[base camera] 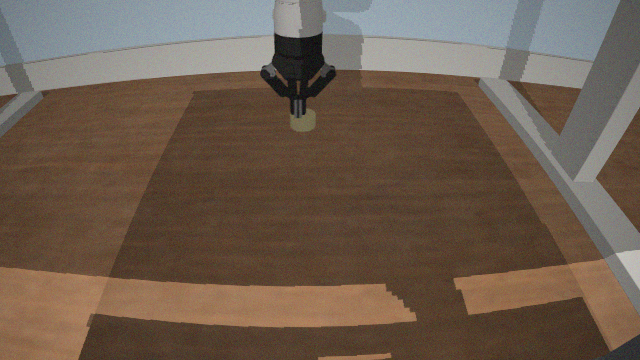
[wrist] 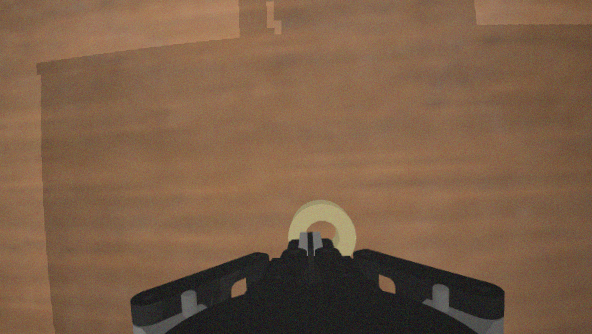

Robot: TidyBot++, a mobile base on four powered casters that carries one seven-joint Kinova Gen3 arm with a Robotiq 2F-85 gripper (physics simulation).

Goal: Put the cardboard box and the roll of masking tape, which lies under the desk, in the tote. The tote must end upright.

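Frame: origin at the arm's base, x up, y right, z ahead, level; millimetres.
Seen in the pictures: gripper, between the fingertips: [base camera: 298,115] [wrist: 310,246].
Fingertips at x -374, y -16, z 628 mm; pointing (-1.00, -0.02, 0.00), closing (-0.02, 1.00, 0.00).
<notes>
A point is followed by its place in that frame.
The pale yellow roll of masking tape [base camera: 307,124] @(x -382, y 0, z 612 mm) [wrist: 331,213] @(x -374, y -1, z 650 mm) lies flat on the wooden floor, its hole facing up. My gripper [base camera: 298,109] @(x -374, y -16, z 628 mm) [wrist: 310,246] @(x -374, y -16, z 628 mm) points down and is shut, with its fingertips together and no tape between them. In the wrist view the fingertips overlap the near left part of the ring and hide some of it and of its hole. In the base camera view they stand in front of the roll's upper left part. The cardboard box and the tote do not show in either view.
A grey desk leg [base camera: 600,95] @(x -225, y 445, z 479 mm) rises from a grey foot bar [base camera: 560,160] @(x -364, y 445, z 492 mm) at the right. The end of another grey bar [base camera: 20,110] @(x -379, y -734, z 740 mm) shows at the left edge. A pale skirting board [base camera: 425,57] @(x -353, y 294, z 885 mm) and a blue wall [base camera: 440,25] @(x -269, y 324, z 898 mm) stand behind the roll.
</notes>
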